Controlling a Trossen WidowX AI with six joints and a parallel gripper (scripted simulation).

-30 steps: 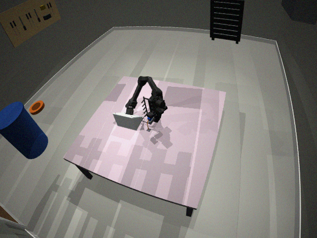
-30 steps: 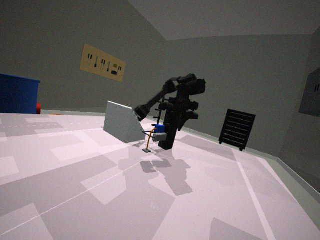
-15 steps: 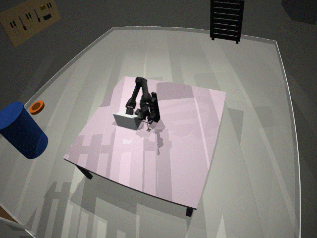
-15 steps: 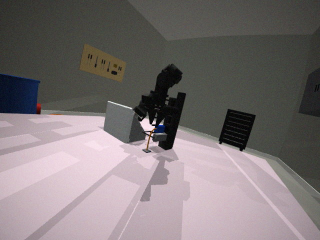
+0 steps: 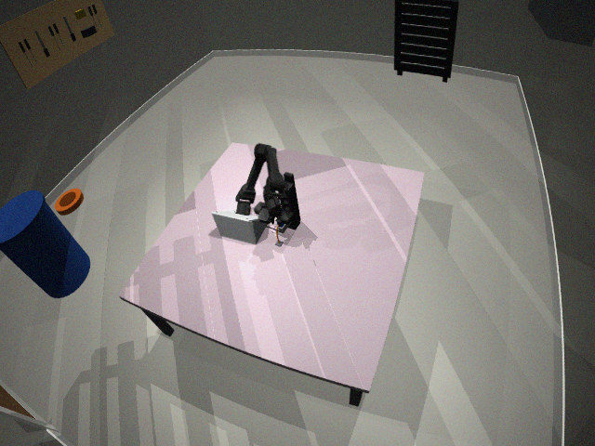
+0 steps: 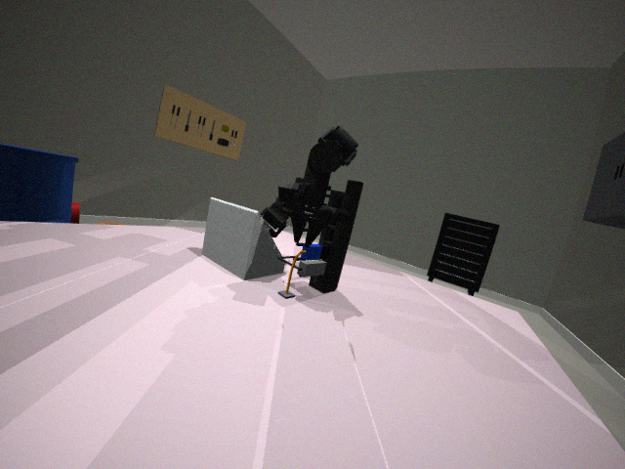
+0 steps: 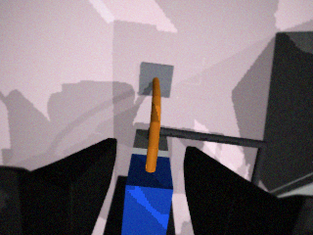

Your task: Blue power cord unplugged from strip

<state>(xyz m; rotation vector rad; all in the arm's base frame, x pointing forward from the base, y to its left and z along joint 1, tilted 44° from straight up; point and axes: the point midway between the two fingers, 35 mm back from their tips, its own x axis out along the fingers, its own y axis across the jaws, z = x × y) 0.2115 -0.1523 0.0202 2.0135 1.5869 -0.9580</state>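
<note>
Now: gripper tip 1 cm short of the blue plug, 6 cm to the right of it and 1 cm above it.
</note>
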